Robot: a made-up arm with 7 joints.
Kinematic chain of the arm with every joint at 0, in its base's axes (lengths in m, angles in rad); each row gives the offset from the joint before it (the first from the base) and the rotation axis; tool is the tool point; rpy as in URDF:
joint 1: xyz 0 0 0.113 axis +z
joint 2: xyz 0 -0.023 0.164 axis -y
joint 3: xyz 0 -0.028 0.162 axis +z
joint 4: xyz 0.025 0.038 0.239 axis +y
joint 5: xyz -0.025 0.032 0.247 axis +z
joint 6: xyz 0 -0.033 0.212 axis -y
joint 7: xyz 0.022 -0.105 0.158 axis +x
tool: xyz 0 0 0 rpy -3.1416 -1.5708 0
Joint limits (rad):
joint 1: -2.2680..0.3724
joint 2: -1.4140..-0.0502
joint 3: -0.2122..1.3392
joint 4: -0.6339..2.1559
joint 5: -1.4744..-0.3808
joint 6: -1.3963..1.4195
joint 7: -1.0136..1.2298
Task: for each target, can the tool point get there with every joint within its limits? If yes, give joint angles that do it. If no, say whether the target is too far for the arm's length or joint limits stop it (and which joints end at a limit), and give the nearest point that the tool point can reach.
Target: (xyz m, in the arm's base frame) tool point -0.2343 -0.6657 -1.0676
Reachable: no: too far | nearest point -0.1795 -0.5101 -0.3134 | short by 0.772 m
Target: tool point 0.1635 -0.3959 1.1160
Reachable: yes | joints -1.9556 -0.1904 1.0069 0.9943 -0.8109 1.0773 0.1370
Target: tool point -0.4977 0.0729 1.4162
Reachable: no: too far | nearest point -0.3838 0.0372 1.2185 | short by 0.231 m
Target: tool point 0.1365 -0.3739 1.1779
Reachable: yes | joints -1.1075 -0.4899 1.2036 0.3088 -0.7952 1.1874 0.8255
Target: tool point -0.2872 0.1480 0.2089
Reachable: no: joint limits stop it (at a limit: joint 1, joint 3, joint 4, joint 5, joint 6) | nearest point -0.3494 -0.0368 0.0345 | short by 0.262 m
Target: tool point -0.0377 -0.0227 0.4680
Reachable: no: joint limits stop it (at a limit: joint 1, joint 2, joint 4, joint 5, joint 6) | nearest point 0.0193 -0.3564 0.3485 | short by 0.359 m
